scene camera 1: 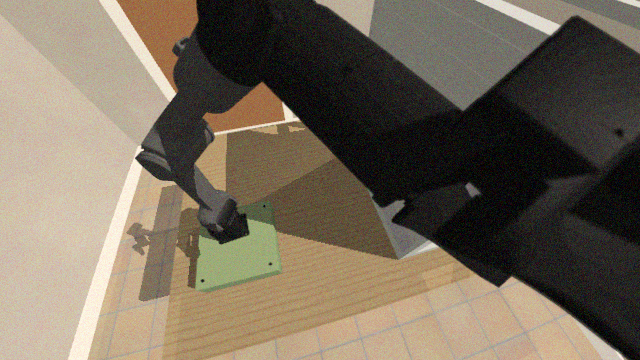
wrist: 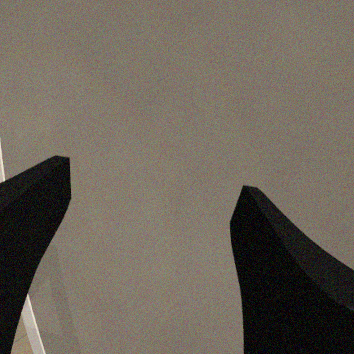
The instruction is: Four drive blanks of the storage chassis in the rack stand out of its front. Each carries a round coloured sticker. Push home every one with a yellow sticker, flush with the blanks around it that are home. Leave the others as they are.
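Observation:
The grey rack (scene camera 1: 430, 60) shows in part behind my arm in the scene view, with its side at the upper right and a lower corner near the centre right. My black arm covers the chassis front, so the drive blanks and their coloured stickers are hidden. My gripper (wrist: 153, 191) is open in the wrist view, with its two black fingers wide apart and no object between them. A plain grey-brown wall (wrist: 160, 90) is in front of them. In the scene view the arm's dark end parts fill the right side, close to the camera, and the fingertips cannot be made out.
The arm's base stands on a green plate (scene camera 1: 240, 265) on the wooden table top (scene camera 1: 310, 280). A tiled floor (scene camera 1: 350, 335) runs along the near side. A pale wall (scene camera 1: 45, 165) is at the left and an orange-brown door (scene camera 1: 150, 35) at the back.

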